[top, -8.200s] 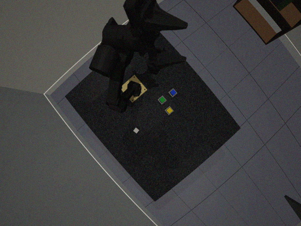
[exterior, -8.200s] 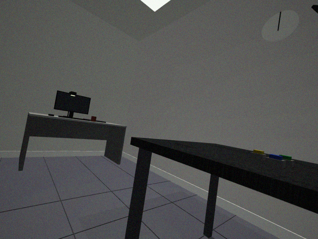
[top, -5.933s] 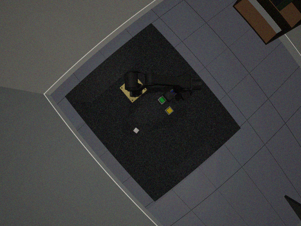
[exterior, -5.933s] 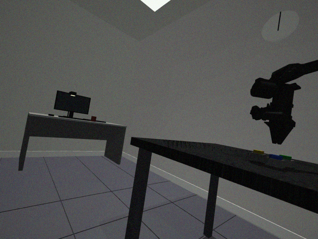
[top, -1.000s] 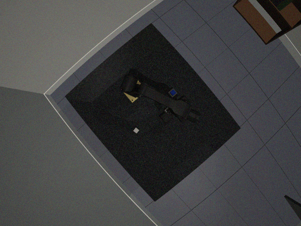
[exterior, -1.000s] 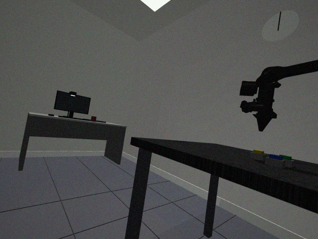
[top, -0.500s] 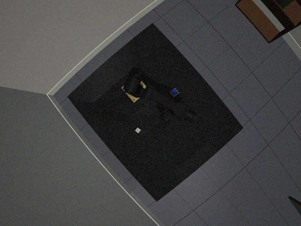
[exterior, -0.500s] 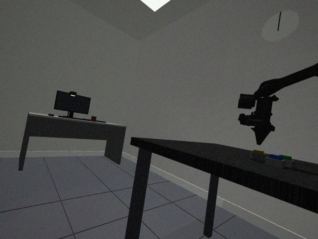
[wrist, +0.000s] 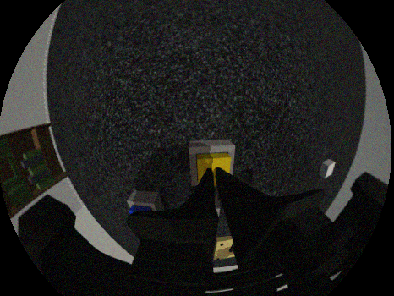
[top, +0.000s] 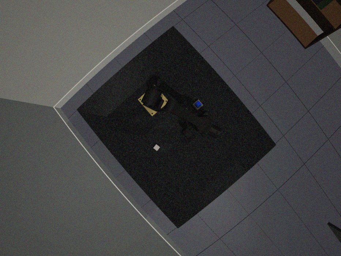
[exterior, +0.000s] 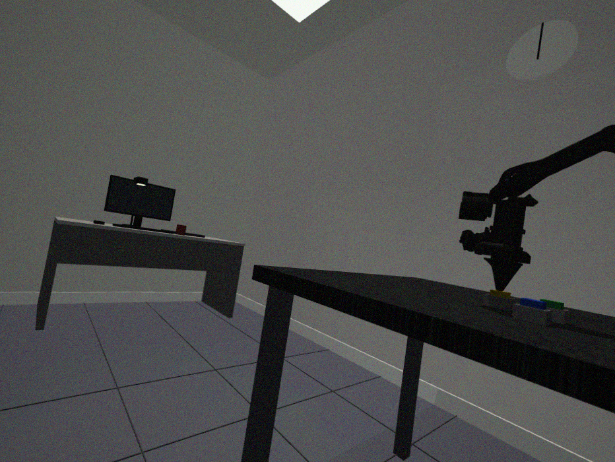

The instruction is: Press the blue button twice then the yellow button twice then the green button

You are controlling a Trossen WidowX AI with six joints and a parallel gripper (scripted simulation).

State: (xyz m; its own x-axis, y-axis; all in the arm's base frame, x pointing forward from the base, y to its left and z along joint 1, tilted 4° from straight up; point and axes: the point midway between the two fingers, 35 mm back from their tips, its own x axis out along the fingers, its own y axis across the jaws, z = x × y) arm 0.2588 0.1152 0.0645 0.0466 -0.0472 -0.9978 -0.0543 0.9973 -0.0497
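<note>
My gripper tip is 1 cm above the yellow button. Round my gripper tip: green button (9 cm behind, 1 cm below); blue button (10 cm to the left, 9 cm behind, 1 cm below); small white block (28 cm to the right, 3 cm below, 3 cm behind).
</note>
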